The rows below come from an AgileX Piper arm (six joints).
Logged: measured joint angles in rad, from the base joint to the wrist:
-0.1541, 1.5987, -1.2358, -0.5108, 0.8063, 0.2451
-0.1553, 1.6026, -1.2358, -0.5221, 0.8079, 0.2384
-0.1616, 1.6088, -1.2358, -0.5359, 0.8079, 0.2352
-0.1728, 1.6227, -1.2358, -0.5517, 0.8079, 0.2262
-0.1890, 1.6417, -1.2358, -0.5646, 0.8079, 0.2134
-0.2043, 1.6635, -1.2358, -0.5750, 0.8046, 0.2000
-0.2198, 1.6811, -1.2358, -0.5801, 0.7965, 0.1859
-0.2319, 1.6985, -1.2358, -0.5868, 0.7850, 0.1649
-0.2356, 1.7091, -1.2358, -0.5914, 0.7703, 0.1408
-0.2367, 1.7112, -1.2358, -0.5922, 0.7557, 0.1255
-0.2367, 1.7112, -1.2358, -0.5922, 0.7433, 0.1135
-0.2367, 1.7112, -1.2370, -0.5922, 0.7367, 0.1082
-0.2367, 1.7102, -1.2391, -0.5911, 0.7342, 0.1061
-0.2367, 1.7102, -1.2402, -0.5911, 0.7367, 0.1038
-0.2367, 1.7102, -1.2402, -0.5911, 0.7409, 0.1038
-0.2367, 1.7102, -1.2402, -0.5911, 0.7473, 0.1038
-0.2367, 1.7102, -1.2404, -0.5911, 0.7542, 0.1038
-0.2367, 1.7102, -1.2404, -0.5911, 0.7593, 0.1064
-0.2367, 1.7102, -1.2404, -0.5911, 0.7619, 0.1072
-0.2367, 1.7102, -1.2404, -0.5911, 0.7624, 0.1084
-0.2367, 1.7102, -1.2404, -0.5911, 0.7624, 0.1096
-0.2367, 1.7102, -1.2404, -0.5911, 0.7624, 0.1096
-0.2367, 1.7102, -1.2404, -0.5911, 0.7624, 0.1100
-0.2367, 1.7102, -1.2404, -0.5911, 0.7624, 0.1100
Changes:
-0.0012, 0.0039, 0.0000, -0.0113, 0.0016, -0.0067
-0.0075, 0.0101, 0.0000, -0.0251, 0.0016, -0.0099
-0.0187, 0.0240, 0.0000, -0.0409, 0.0016, -0.0189
-0.0349, 0.0430, 0.0000, -0.0538, 0.0016, -0.0317
-0.0502, 0.0648, 0.0000, -0.0642, -0.0017, -0.0451
-0.0657, 0.0824, 0.0000, -0.0693, -0.0098, -0.0592
-0.0778, 0.0998, 0.0000, -0.0760, -0.0213, -0.0802
-0.0815, 0.1104, 0.0000, -0.0806, -0.0360, -0.1043
-0.0826, 0.1125, 0.0000, -0.0814, -0.0506, -0.1196
-0.0826, 0.1125, 0.0000, -0.0814, -0.0630, -0.1316
-0.0826, 0.1125, -0.0012, -0.0814, -0.0696, -0.1369
-0.0826, 0.1115, -0.0033, -0.0803, -0.0721, -0.1390
-0.0826, 0.1115, -0.0044, -0.0803, -0.0696, -0.1413
-0.0826, 0.1115, -0.0044, -0.0803, -0.0654, -0.1413
-0.0826, 0.1115, -0.0044, -0.0803, -0.0590, -0.1413
-0.0826, 0.1115, -0.0046, -0.0803, -0.0521, -0.1413
-0.0826, 0.1115, -0.0046, -0.0803, -0.0470, -0.1387
-0.0826, 0.1115, -0.0046, -0.0803, -0.0444, -0.1379
-0.0826, 0.1115, -0.0046, -0.0803, -0.0439, -0.1367
-0.0826, 0.1115, -0.0046, -0.0803, -0.0439, -0.1355
-0.0826, 0.1115, -0.0046, -0.0803, -0.0439, -0.1355
-0.0826, 0.1115, -0.0046, -0.0803, -0.0439, -0.1351
-0.0826, 0.1115, -0.0046, -0.0803, -0.0439, -0.1351

